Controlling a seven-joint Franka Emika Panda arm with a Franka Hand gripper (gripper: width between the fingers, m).
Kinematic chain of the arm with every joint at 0, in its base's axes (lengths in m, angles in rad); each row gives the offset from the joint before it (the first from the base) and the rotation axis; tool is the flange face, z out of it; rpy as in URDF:
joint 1: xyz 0 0 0.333 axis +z
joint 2: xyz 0 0 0 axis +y
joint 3: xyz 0 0 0.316 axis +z
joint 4: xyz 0.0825 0 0 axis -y
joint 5: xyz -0.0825 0 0.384 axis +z
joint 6: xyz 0 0 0 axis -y
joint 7: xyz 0.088 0 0 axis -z
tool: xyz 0 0 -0.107 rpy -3.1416 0 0
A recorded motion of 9 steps. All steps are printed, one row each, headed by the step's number.
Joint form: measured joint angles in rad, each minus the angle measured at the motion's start. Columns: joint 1, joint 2, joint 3, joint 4, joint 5, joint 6, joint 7.
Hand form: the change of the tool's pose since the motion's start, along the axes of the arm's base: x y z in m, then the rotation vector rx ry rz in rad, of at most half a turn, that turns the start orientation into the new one. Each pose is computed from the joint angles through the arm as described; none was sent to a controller.
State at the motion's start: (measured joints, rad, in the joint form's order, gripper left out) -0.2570 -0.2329 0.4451 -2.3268 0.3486 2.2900 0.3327
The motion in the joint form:
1: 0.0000 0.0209 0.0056 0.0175 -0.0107 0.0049 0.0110
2: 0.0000 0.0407 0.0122 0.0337 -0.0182 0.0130 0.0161
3: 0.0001 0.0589 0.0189 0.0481 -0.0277 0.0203 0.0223
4: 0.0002 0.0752 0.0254 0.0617 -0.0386 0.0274 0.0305
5: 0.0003 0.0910 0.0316 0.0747 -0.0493 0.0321 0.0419
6: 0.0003 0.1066 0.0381 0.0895 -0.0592 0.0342 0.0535
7: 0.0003 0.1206 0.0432 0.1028 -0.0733 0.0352 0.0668
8: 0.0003 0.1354 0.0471 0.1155 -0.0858 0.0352 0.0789
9: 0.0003 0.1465 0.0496 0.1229 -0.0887 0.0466 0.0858
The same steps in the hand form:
1: 0.0057 0.0033 -0.0007 0.0000 -0.0004 0.0011
2: 0.0111 0.0071 -0.0013 0.0014 -0.0046 0.0063
3: 0.0159 0.0109 -0.0022 0.0009 -0.0079 0.0117
4: 0.0203 0.0146 -0.0027 -0.0008 -0.0119 0.0157
5: 0.0243 0.0181 -0.0035 -0.0017 -0.0130 0.0165
6: 0.0283 0.0220 -0.0036 -0.0015 -0.0134 0.0175
7: 0.0320 0.0250 -0.0038 -0.0049 -0.0133 0.0177
8: 0.0356 0.0274 -0.0048 -0.0070 -0.0110 0.0171
9: 0.0389 0.0288 -0.0053 -0.0028 -0.0178 0.0127

